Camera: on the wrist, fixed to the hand. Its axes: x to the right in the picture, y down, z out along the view.
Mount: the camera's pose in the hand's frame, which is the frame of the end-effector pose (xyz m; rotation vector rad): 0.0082 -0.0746 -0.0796 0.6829 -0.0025 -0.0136
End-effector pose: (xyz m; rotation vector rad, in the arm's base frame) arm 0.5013 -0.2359 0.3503 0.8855 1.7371 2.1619
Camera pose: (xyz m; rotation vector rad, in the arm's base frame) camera 0.4344 -0.2754 0.2733 0.9976 2.5161 1.5440
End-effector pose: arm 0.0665 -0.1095 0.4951 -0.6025 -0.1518 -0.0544
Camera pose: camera 0.0775 -0.2162 0.4735 0.0799 -0.1652 -0.0124
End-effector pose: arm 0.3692 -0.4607 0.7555 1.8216 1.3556 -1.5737
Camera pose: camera 0.3494 -0.3603 0.7942 -2.0476 -0.8285 2.1126
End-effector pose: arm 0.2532 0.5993 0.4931 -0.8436 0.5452 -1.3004
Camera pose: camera 0.1486 0.5696 0.5055 -0.2793 0.0686 -1.3727
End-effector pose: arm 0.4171 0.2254 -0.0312 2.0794 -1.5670 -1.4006
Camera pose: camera 0.5261 0.2211 -0.0398 -1.9917 1.8680 0.7729
